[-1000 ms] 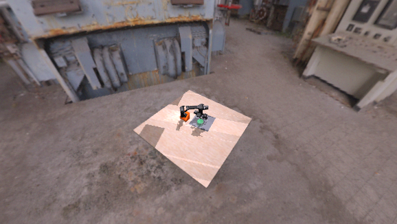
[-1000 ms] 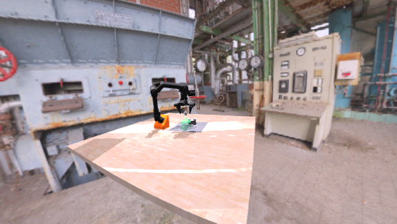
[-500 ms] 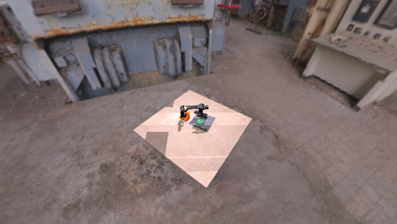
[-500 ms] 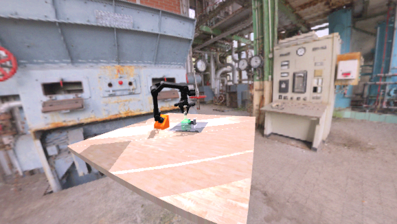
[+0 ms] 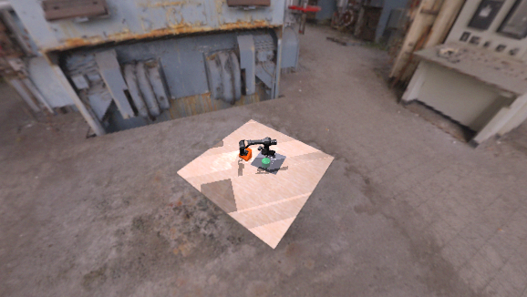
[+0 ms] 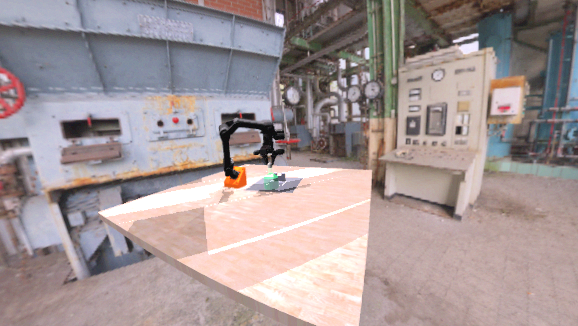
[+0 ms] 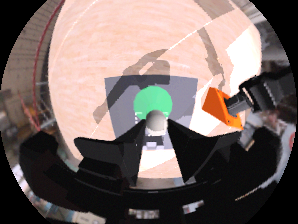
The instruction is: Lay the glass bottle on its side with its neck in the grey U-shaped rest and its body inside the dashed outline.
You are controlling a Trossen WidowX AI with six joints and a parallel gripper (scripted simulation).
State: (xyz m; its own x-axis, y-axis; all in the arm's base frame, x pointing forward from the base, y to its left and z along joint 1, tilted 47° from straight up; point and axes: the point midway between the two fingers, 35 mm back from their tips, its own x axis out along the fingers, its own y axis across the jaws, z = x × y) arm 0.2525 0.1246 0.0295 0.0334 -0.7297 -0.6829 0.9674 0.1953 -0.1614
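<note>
Right now the grey mat is 140 mm below my gripper tip, 80 mm to the left of it and 20 mm behind it. Also, from my gripper tip: green glass bottle (50 mm below).
</note>
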